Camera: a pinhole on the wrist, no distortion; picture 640 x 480 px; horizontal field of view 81.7 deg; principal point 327.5 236.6 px. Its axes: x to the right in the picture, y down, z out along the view. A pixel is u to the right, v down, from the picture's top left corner.
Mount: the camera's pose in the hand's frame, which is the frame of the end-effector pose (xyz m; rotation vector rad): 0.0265 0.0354 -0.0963 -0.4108 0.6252 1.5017
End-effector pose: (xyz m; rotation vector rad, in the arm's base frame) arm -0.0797 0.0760 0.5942 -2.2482 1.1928 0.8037
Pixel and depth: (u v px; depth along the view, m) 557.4 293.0 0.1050
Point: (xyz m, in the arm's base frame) -0.1845 -0.0476 0.5976
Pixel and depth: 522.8 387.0 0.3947
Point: -0.5303 -0.0360 0.5232
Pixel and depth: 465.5 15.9 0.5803
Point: -0.3962 -0.3387 0.0972
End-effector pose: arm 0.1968 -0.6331 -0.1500 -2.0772 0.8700 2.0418
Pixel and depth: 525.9 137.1 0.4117
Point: -0.0909 -1.0364 -0.1838
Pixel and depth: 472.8 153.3 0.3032
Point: -0.0062 -0.9071 -0.1786
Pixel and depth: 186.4 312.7 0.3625
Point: -0.1218 -0.6338 -0.1332
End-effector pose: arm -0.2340 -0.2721 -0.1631 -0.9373 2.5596 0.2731
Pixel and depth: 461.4 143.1 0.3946
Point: -0.5702 -0.0438 -0.3195
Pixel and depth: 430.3 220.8 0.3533
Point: -0.4708 -0.0346 -0.2896
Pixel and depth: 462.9 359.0 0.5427
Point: -0.4510 0.2538 -0.3057
